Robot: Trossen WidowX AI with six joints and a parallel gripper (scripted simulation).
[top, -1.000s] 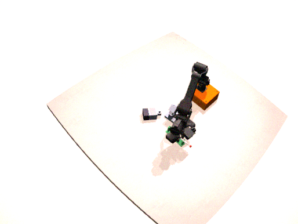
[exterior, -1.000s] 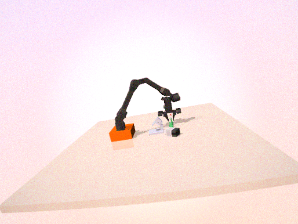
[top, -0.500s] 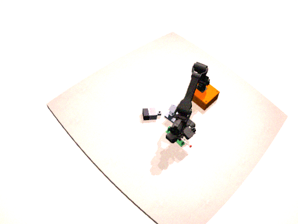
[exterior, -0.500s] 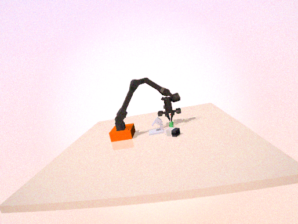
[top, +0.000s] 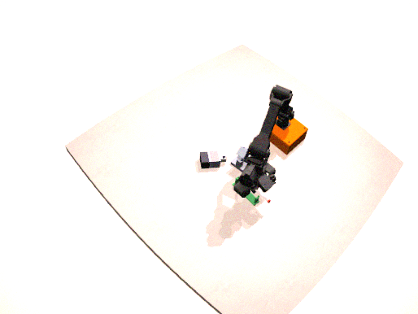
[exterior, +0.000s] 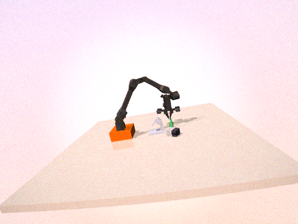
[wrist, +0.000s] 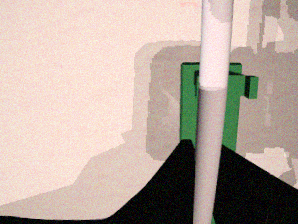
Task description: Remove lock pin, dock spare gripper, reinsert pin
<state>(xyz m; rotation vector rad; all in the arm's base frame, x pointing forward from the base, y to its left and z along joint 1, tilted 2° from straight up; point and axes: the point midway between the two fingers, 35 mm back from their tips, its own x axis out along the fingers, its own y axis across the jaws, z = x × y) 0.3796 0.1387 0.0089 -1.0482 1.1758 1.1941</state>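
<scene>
Now: the green cradle 3 cm to the right of my gripper tip, 1 cm below it and 1 cm ahead of it. Round my gripper tip: pale grey mount: 15 cm to the right, 10 cm behind, 2 cm above; spare gripper: 24 cm to the right, 1 cm below, 1 cm behind.
</scene>
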